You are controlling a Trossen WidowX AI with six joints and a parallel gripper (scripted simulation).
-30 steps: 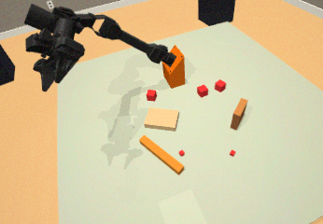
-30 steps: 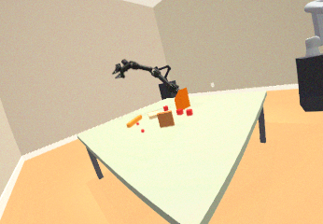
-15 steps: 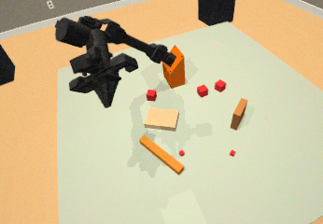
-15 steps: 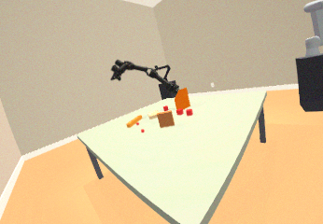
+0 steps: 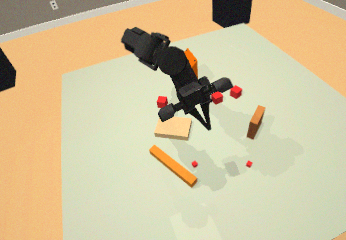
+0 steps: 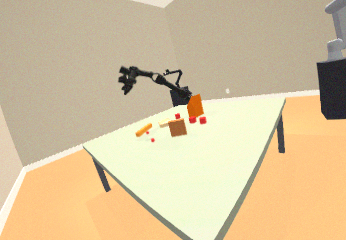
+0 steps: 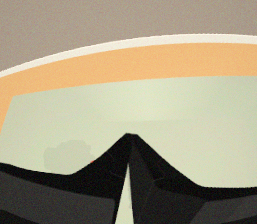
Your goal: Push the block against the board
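My gripper tip is 30 cm to the right of the brown square block, 28 cm above it and 12 cm past it. Round my gripper tip: long orange board 32 cm below, 14 cm behind, 7 cm to the right; then pale tan flat block 32 cm below, 30 cm behind, 1 cm to the left.
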